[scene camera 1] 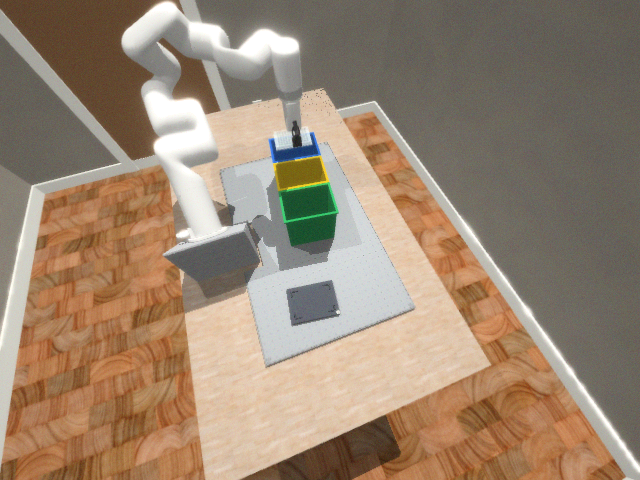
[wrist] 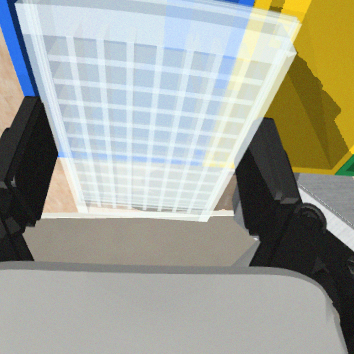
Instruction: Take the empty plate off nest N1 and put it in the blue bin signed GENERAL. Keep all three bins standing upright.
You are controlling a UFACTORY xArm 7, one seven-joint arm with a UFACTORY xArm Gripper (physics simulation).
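Places are measured from the arm's base along level axes (x ahead, y left, z up), in centimetres.
Pixels of known places: gripper, fingertip midpoint: (scene camera 1: 295,137) (wrist: 151,129); arm's base, link origin: (scene camera 1: 209,235).
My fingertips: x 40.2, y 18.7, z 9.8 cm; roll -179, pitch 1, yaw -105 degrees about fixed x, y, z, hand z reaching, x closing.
Ahead of a thing's pixels: the offset from my fingertips to its top centre. Level surfaces: height alone.
The clear plate @(dx -1.1, dy +0.3, dz +0.8 cm) (scene camera 1: 281,140) (wrist: 145,95) has a grid of wells and looks empty. My gripper (scene camera 1: 296,139) (wrist: 151,129) is shut on its two sides and holds it about level, over the back part of the blue bin @(dx -0.2, dy +2.1, dz -5.9 cm) (scene camera 1: 295,156) (wrist: 14,55). In the wrist view the blue rim and part of the yellow bin @(dx -3.4, dy -10.7, dz -5.9 cm) (scene camera 1: 301,173) (wrist: 327,80) show through the plate. The green bin @(dx -6.5, dy -23.4, dz -5.9 cm) (scene camera 1: 311,227) (wrist: 345,169) stands nearest the front. All three bins stand upright in a row. The bin signs cannot be read. A dark square nest @(dx -18.0, dy -50.1, dz -22.4 cm) (scene camera 1: 312,303) has no plate on it; its label cannot be read.
The bins and the nest stand on a grey perforated board @(dz -23.8 cm) (scene camera 1: 372,289) on the wooden table @(dz -25.1 cm) (scene camera 1: 330,397). A grey slanted panel (scene camera 1: 217,255) stands by the arm's base at the left table edge. The yellow bin adjoins the blue one.
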